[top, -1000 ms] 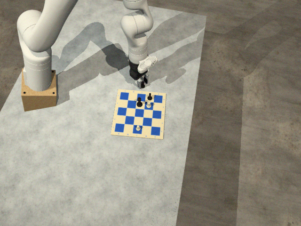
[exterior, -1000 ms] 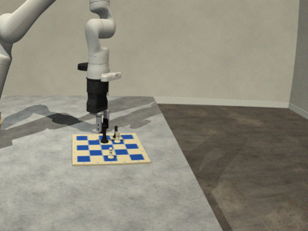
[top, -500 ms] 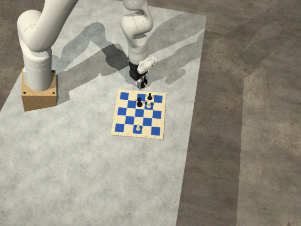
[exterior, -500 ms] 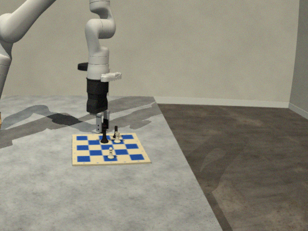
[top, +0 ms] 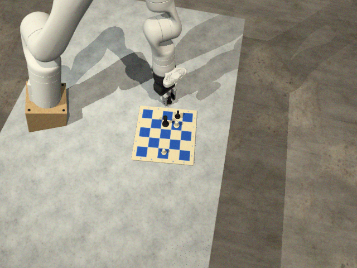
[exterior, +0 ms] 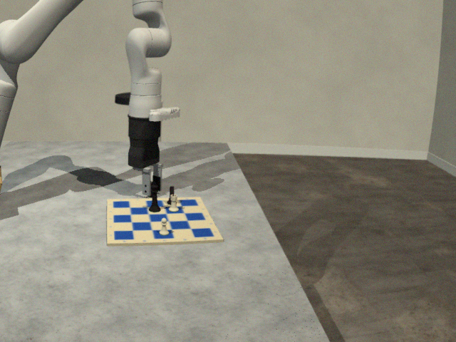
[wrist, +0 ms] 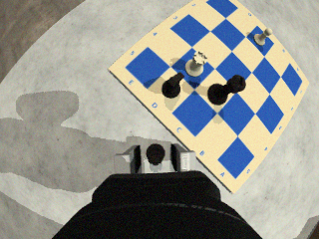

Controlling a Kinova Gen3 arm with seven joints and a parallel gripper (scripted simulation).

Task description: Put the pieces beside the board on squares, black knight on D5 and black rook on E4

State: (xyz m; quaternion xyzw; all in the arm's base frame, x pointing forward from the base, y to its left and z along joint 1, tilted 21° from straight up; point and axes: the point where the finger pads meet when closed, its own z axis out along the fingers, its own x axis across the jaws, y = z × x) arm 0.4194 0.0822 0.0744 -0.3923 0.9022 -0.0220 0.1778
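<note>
The black rook lies 10 mm below my hand. From my hand the other things lie so: white pawn 210 mm to the right, 10 mm below, 10 mm ahead; cream chessboard 140 mm to the right, 20 mm below; white rook 100 mm to the right, 40 mm ahead, 10 mm below.
</note>
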